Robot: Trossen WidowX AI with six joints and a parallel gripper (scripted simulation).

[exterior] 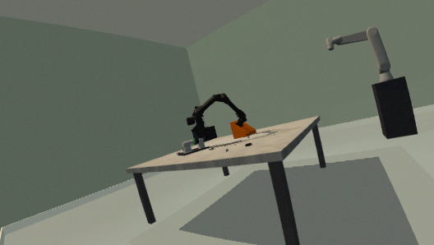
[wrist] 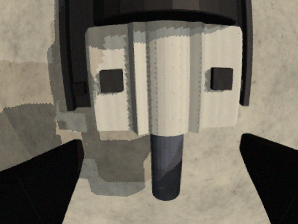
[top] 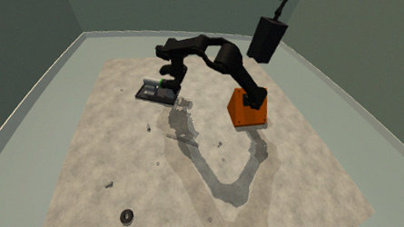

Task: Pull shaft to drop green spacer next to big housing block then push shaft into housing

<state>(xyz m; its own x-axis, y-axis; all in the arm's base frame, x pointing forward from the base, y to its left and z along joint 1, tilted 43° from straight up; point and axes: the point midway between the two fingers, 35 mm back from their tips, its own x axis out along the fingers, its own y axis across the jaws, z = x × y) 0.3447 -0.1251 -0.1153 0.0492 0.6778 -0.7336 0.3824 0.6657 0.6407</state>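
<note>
The dark grey shaft lies 70 mm ahead of my gripper tip, 30 mm to the right of it and 20 mm above it. The rest, counted from my gripper tip: green spacer 80 mm ahead, 40 mm to the right, 20 mm above.
</note>
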